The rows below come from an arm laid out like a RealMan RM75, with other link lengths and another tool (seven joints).
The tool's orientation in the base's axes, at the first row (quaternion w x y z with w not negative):
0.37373 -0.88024 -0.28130 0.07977
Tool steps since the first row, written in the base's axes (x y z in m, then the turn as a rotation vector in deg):
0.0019 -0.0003 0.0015 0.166 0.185 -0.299
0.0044 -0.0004 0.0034 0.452 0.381 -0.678
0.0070 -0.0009 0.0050 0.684 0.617 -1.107
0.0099 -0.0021 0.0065 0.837 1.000 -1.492
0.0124 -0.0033 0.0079 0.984 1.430 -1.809
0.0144 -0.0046 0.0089 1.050 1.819 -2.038
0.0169 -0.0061 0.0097 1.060 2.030 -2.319
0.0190 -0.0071 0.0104 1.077 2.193 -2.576
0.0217 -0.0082 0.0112 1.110 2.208 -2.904
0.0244 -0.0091 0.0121 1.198 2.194 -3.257
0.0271 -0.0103 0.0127 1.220 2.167 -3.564
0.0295 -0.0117 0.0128 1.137 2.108 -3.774
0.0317 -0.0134 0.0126 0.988 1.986 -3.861
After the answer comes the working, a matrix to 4 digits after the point.
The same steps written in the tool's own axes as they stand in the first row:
0.0015 -0.0001 -0.0019 0.219 0.178 0.267
0.0037 -0.0002 -0.0042 0.539 0.459 0.555
0.0057 0.0000 -0.0065 0.832 0.729 0.922
0.0075 0.0009 -0.0094 1.145 0.851 1.376
0.0090 0.0017 -0.0120 1.483 0.896 1.812
0.0100 0.0026 -0.0142 1.737 0.867 2.190
0.0113 0.0040 -0.0165 1.843 0.950 2.514
0.0125 0.0050 -0.0184 1.930 1.046 2.790
0.0142 0.0062 -0.0206 1.943 1.283 3.020
0.0160 0.0072 -0.0227 1.983 1.577 3.231
0.0176 0.0087 -0.0248 1.965 1.818 3.424
0.0189 0.0104 -0.0266 1.849 1.962 3.565
0.0197 0.0125 -0.0283 1.651 2.027 3.604

The tool's axes in the first row as the columns of a matrix, in the base's axes (rounded; the answer above uses it unrounded):
0.8290 0.4356 -0.3507
0.5549 -0.5624 0.6131
0.0698 -0.7028 -0.7079

